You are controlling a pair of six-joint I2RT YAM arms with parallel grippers.
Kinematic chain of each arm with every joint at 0, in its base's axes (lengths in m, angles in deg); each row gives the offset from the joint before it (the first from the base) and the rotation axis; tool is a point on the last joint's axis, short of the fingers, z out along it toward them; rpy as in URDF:
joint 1: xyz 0 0 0.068 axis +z
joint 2: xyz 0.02 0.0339 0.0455 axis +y
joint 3: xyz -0.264 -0.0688 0 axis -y
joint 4: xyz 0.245 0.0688 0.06 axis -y
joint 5: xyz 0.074 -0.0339 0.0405 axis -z
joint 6: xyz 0.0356 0 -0.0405 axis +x
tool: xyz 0 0 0 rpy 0 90 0
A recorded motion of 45 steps. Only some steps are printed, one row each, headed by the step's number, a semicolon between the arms.
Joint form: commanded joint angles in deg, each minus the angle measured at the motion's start. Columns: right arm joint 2, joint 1, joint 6, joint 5, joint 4, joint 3; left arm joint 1, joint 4, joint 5, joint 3, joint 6, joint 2.
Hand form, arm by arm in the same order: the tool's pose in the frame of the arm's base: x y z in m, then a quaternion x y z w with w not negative. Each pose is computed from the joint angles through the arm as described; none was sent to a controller.
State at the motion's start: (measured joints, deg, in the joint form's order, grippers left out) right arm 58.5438 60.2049 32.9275 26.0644 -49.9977 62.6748; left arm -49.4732 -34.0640 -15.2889 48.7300 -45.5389 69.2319
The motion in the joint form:
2: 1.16 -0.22 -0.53 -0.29 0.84 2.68; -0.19 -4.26 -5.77 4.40 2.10 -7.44
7: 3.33 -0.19 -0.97 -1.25 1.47 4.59; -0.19 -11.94 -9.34 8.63 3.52 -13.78
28: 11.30 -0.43 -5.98 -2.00 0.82 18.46; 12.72 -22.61 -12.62 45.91 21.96 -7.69
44: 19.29 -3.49 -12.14 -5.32 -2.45 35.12; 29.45 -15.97 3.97 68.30 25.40 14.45
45: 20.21 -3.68 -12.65 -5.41 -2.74 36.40; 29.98 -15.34 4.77 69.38 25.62 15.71
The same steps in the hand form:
2: 0.1143 0.1669 0.3523 -0.12806 0.89083 0.13579 0.41423; 0.1519 -0.1591 0.2902 -0.01724 0.91699 -0.14475 0.37131
7: 0.1186 0.1756 0.3564 -0.13433 0.89009 0.14232 0.41163; 0.1340 -0.1349 0.3251 -0.02301 0.90319 -0.13651 0.40631
28: 0.1342 0.2014 0.4027 -0.16044 0.86869 0.15881 0.44092; 0.1408 -0.0844 0.4875 -0.03807 0.82175 -0.09269 0.56097
44: 0.1558 0.2143 0.4540 -0.18357 0.84702 0.17312 0.46785; 0.2532 -0.0848 0.5294 -0.05968 0.79825 -0.12969 0.58516
45: 0.1583 0.2166 0.4563 -0.18614 0.84626 0.17120 0.46892; 0.2601 -0.0852 0.5303 -0.05797 0.79630 -0.13250 0.58737

